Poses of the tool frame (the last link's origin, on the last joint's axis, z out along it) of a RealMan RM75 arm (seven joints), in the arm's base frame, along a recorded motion.
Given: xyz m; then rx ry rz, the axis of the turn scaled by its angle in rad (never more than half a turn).
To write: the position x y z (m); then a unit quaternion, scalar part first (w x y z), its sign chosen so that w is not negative. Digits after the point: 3 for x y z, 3 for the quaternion.
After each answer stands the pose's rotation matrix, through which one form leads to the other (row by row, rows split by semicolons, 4 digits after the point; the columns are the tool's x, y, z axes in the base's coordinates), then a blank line. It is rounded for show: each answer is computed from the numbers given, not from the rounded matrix.
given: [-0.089 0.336 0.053 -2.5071 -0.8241 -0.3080]
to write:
[-0.089 0.336 0.053 0.240 -0.916 -0.301 -0.113]
0.7933 0.6056 0.0617; 0.4976 -0.7035 0.5074; 0.3507 -0.3718 -0.8595

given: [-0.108 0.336 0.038 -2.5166 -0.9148 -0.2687]
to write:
[-0.108 0.336 0.038 0.223 -0.912 -0.331 -0.097]
0.7615 0.6475 0.0294; 0.5606 -0.6807 0.4716; 0.3254 -0.3426 -0.8813

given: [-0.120 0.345 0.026 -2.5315 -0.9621 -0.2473]
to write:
[-0.120 0.345 0.026 0.210 -0.910 -0.346 -0.089]
0.7448 0.6670 0.0169; 0.5925 -0.6729 0.4429; 0.3068 -0.3199 -0.8964

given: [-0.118 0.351 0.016 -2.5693 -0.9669 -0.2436]
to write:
[-0.118 0.351 0.016 0.192 -0.915 -0.344 -0.087]
0.7478 0.6634 0.0268; 0.5969 -0.6894 0.4104; 0.2907 -0.2909 -0.9115

